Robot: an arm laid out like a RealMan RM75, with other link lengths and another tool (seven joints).
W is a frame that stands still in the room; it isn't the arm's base.
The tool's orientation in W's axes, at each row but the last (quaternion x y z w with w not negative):
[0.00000, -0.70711, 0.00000, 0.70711]
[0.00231, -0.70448, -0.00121, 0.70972]
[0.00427, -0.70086, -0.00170, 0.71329]
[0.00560, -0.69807, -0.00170, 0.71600]
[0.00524, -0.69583, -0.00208, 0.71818]
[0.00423, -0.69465, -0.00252, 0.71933]
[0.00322, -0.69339, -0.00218, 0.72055]
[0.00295, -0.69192, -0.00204, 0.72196]
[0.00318, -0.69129, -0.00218, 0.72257]
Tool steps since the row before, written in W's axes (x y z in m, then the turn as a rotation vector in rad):
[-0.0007, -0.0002, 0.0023, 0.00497, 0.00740, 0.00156]
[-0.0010, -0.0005, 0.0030, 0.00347, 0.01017, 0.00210]
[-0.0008, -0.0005, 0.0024, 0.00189, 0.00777, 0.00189]
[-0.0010, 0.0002, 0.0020, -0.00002, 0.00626, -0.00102]
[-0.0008, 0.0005, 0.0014, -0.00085, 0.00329, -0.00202]
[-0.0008, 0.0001, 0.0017, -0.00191, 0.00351, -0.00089]
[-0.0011, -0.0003, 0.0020, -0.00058, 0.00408, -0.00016]
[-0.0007, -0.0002, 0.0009, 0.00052, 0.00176, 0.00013]
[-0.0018, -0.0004, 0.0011, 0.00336, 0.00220, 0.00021]
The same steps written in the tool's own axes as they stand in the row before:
[0.0023, -0.0002, 0.0007, 0.00156, 0.00740, -0.00497]
[0.0030, -0.0005, 0.0010, 0.00208, 0.01017, -0.00347]
[0.0024, -0.0005, 0.0008, 0.00186, 0.00778, -0.00189]
[0.0020, 0.0002, 0.0010, -0.00108, 0.00625, -0.00004]
[0.0014, 0.0005, 0.0008, -0.00208, 0.00327, 0.00077]
[0.0017, 0.0001, 0.0009, -0.00099, 0.00351, 0.00187]
[0.0020, -0.0003, 0.0012, -0.00021, 0.00408, 0.00057]
[0.0009, -0.0002, 0.0007, 0.00014, 0.00176, -0.00052]
[0.0010, -0.0004, 0.0018, 0.00034, 0.00220, -0.00335]

